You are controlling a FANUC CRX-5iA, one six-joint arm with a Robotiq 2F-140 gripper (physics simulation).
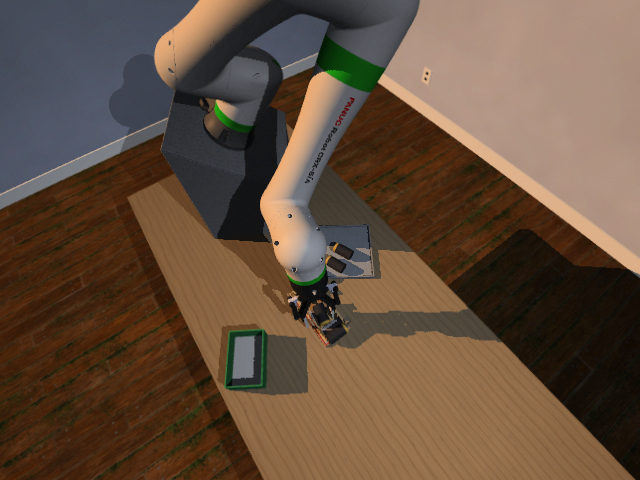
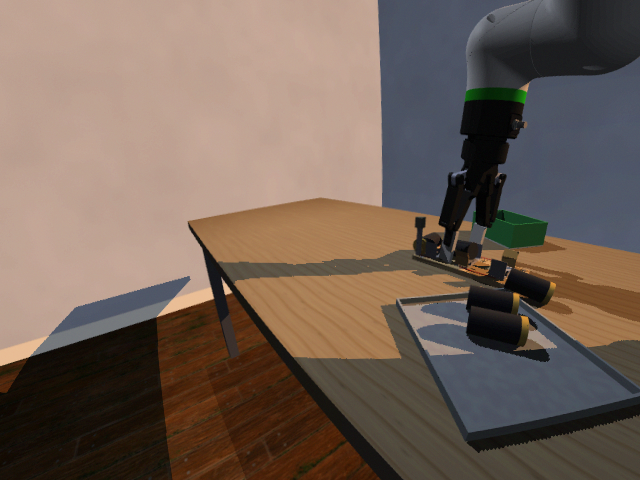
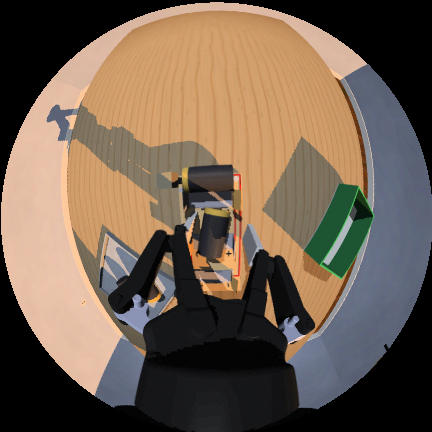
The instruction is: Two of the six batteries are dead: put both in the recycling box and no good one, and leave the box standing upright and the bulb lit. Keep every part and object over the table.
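Frame: origin at the arm's base, x left, y back, z up, level; millimetres.
Seen in the pictures: gripper, fingertip midpoint: [image 1: 319,319] [image 2: 459,256] [image 3: 220,225]; arm's base, link origin: [image 1: 229,131].
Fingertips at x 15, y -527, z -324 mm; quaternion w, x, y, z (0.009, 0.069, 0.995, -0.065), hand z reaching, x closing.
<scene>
Pixels of each thing's top centre, then the offset from my fingertips to it. "spot": a spot on its surface instead. Level surfaces: height alone.
- grey tray, top centre: [image 2: 494,336] [image 3: 128,288] [image 1: 344,249] dx +183, dy +171, dz +2 mm
- more battery, top centre: [image 2: 531,272] dx +43, dy +150, dz +34 mm
- green recycling box, top centre: [image 3: 353,237] [image 1: 244,357] [image 2: 508,216] dx -235, dy -14, dz +50 mm
- thin post with a dark block, surface spot: [image 2: 420,222] spot: dx +65, dy -54, dz +73 mm
- wooden table, surface height: dz -10 mm
My gripper [image 1: 323,316] [image 2: 463,242] [image 3: 220,225] is open, its fingers standing apart on either side of a dark, gold-ended battery [image 1: 321,312] [image 2: 466,248] [image 3: 214,235] that lies askew on the circuit board [image 2: 454,271]. Another battery [image 1: 337,333] [image 2: 433,238] [image 3: 210,178] lies across the board's far end. Two batteries [image 1: 343,251] [image 2: 497,326] lie on the grey tray [image 1: 370,250] [image 2: 553,414]. One more battery [image 2: 528,286] lies near the tray and board. A sixth battery and the bulb cannot be made out. The green recycling box [image 1: 264,361] [image 2: 527,235] [image 3: 325,220] stands upright; no battery shows in it.
A thin post with a dark block [image 2: 420,222] rises at the board's far end. The box stands near one long edge of the wooden table [image 1: 413,382] [image 2: 310,237] [image 3: 220,90]. The arm's dark pedestal [image 1: 201,180] stands at one end.
</scene>
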